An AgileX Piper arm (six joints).
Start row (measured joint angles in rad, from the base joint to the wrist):
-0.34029, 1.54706, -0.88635, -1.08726, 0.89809, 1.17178
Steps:
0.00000, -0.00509, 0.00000, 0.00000, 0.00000, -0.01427
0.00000, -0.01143, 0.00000, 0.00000, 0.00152, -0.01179
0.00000, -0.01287, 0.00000, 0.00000, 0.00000, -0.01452
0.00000, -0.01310, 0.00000, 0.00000, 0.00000, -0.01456
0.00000, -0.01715, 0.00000, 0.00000, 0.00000, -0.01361
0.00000, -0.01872, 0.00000, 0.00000, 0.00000, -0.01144
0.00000, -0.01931, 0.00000, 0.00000, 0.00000, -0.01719
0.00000, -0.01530, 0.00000, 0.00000, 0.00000, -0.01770
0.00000, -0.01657, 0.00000, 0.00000, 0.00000, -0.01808
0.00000, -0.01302, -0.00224, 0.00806, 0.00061, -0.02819
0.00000, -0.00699, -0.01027, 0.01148, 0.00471, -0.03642
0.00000, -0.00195, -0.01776, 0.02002, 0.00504, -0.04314
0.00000, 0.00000, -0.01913, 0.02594, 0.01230, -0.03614
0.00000, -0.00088, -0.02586, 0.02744, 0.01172, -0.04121
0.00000, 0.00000, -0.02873, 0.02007, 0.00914, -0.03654
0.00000, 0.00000, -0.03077, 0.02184, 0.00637, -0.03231
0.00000, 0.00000, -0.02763, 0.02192, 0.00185, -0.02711
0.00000, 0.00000, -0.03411, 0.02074, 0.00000, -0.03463
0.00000, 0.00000, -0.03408, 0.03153, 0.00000, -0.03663
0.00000, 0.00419, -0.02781, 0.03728, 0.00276, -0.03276
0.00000, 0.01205, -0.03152, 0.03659, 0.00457, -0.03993
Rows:
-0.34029, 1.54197, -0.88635, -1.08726, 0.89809, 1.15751
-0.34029, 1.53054, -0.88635, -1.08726, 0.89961, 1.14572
-0.34029, 1.51767, -0.88635, -1.08726, 0.89961, 1.13120
-0.34029, 1.50457, -0.88635, -1.08726, 0.89961, 1.11664
-0.34029, 1.48742, -0.88635, -1.08726, 0.89961, 1.10303
-0.34029, 1.46870, -0.88635, -1.08726, 0.89961, 1.09159
-0.34029, 1.44939, -0.88635, -1.08726, 0.89961, 1.07440
-0.34029, 1.43409, -0.88635, -1.08726, 0.89961, 1.05670
-0.34029, 1.41752, -0.88635, -1.08726, 0.89961, 1.03862
-0.34029, 1.40450, -0.88859, -1.07920, 0.90022, 1.01043
-0.34029, 1.39751, -0.89886, -1.06772, 0.90493, 0.97401
-0.34029, 1.39556, -0.91662, -1.04770, 0.90997, 0.93087
-0.34029, 1.39556, -0.93575, -1.02176, 0.92227, 0.89473
-0.34029, 1.39468, -0.96161, -0.99432, 0.93399, 0.85352
-0.34029, 1.39468, -0.99034, -0.97425, 0.94313, 0.81698
-0.34029, 1.39468, -1.02111, -0.95241, 0.94950, 0.78467
-0.34029, 1.39468, -1.04874, -0.93049, 0.95135, 0.75756
-0.34029, 1.39468, -1.08285, -0.90975, 0.95135, 0.72293
-0.34029, 1.39468, -1.11693, -0.87822, 0.95135, 0.68630
-0.34029, 1.39887, -1.14474, -0.84094, 0.95411, 0.65354
-0.34029, 1.41092, -1.17626, -0.80435, 0.95868, 0.61361

